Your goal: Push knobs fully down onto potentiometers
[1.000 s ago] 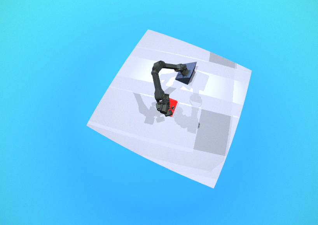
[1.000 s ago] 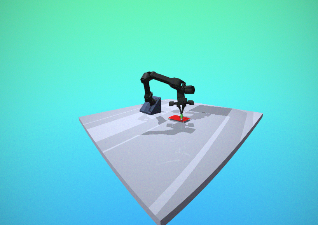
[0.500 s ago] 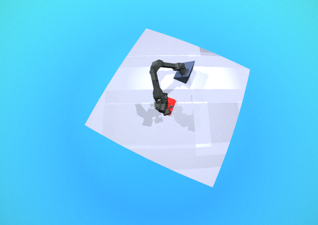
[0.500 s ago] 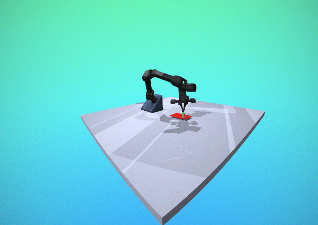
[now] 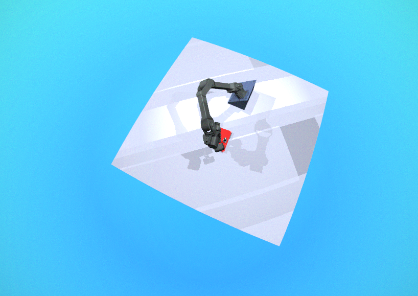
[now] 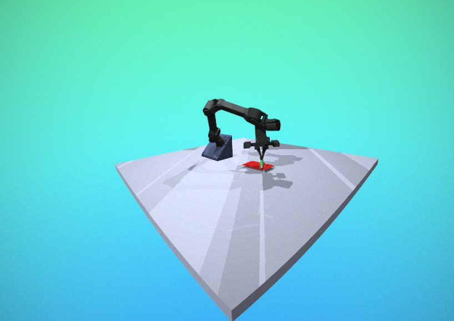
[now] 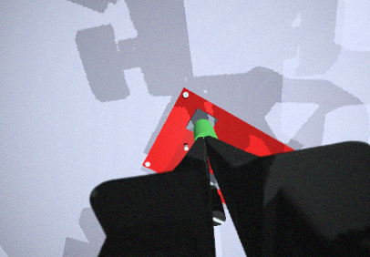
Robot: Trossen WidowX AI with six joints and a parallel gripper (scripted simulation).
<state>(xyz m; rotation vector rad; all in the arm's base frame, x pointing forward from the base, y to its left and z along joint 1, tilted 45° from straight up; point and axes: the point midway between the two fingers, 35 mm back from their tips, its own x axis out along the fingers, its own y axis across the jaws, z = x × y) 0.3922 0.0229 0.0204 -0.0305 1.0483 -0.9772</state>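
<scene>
Now: gripper tip 2 cm above the green knob. The rest, counted from my gripper tip: potentiometer: 5 cm behind, 5 cm to the left, 2 cm below.
</scene>
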